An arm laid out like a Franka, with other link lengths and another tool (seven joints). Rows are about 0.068 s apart.
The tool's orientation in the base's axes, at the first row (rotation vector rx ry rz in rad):
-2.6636, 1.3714, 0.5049
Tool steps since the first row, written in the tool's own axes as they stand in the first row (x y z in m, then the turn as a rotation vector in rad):
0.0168, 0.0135, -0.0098, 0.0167, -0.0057, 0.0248
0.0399, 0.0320, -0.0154, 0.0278, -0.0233, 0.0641
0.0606, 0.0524, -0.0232, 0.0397, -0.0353, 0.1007
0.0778, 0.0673, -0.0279, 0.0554, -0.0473, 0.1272
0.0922, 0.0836, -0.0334, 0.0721, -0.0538, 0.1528
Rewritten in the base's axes. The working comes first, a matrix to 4 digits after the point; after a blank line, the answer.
The tool's axes in the first row as the columns of a matrix, in the base's axes (used below as rounded here):
0.5385, -0.8065, -0.2440
-0.7722, -0.5882, 0.2401
-0.3372, 0.0591, -0.9396

0.0006, -0.0233, 0.0043, 0.0075, -0.0036, -0.0293
-0.0006, -0.0533, 0.0029, 0.0181, 0.0076, -0.0710
-0.0040, -0.0832, 0.0045, 0.0253, 0.0143, -0.1101
-0.0056, -0.1064, 0.0040, 0.0369, 0.0156, -0.1410
-0.0096, -0.1284, 0.0052, 0.0449, 0.0127, -0.1711

